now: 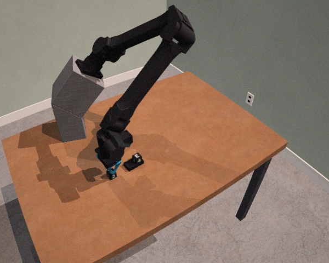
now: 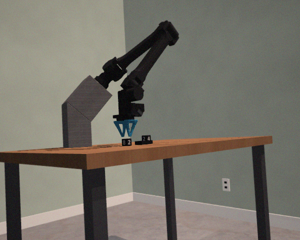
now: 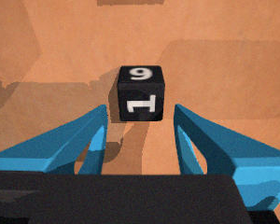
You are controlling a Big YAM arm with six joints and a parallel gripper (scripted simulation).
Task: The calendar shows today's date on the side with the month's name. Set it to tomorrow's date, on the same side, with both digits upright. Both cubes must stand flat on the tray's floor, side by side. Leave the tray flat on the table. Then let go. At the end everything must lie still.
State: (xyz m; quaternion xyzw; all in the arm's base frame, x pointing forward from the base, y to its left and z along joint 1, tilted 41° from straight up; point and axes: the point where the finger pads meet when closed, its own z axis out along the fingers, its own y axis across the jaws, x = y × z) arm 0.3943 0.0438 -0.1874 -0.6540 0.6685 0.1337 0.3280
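My hand is 11 cm to the right of the black tray, 4 cm above it and 1 cm past it.
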